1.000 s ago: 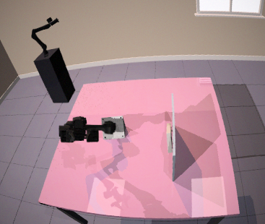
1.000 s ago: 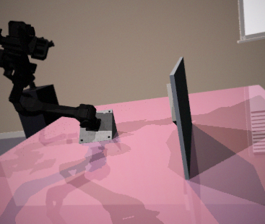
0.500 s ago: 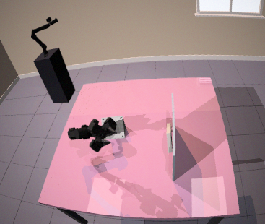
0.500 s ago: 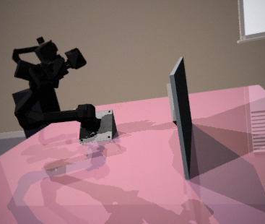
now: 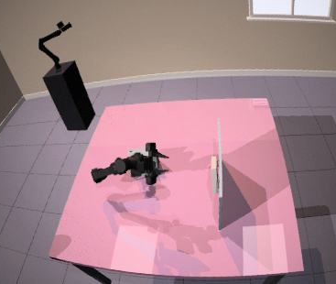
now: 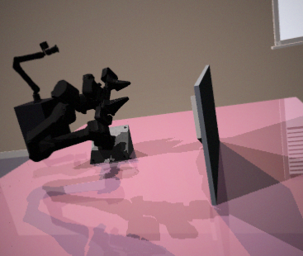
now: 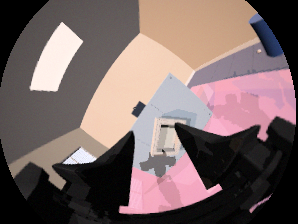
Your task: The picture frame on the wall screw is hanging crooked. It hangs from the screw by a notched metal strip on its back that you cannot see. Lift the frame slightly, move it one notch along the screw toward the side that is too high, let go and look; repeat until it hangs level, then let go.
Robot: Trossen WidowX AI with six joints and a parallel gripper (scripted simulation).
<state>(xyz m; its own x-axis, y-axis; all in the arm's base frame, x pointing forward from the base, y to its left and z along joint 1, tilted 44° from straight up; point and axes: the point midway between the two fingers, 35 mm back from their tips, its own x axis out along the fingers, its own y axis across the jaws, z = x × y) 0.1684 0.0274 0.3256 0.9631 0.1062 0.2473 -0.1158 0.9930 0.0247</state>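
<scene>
My gripper tip is now 200 mm short of the picture frame, 140 mm above it and 60 mm to the right of it. Round my gripper tip: thin wall panel 210 mm ahead, 140 mm below, 60 mm to the left.
</scene>
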